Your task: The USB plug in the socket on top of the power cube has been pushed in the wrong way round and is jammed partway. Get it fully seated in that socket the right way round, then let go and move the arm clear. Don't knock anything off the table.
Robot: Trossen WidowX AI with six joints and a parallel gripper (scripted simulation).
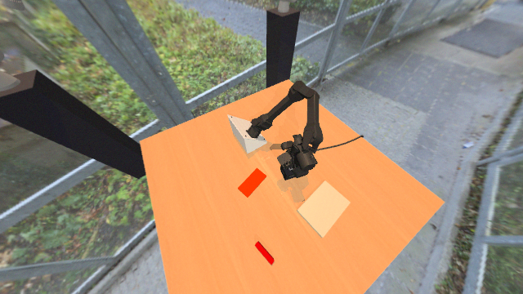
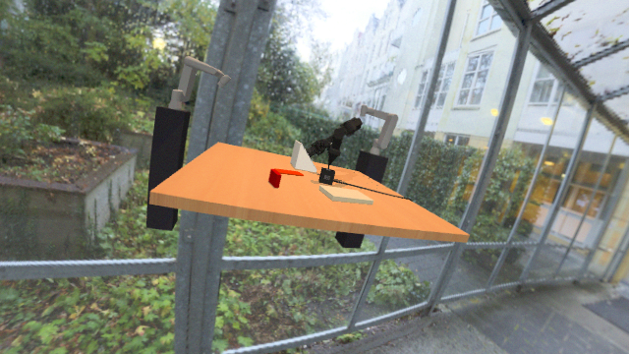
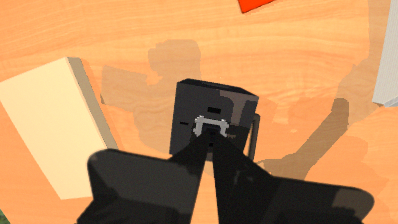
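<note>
The grey USB plug lies 2 cm below my gripper tip. Round my gripper tip: red bar 21 cm ahead, 34 cm to the right, 7 cm below.
</note>
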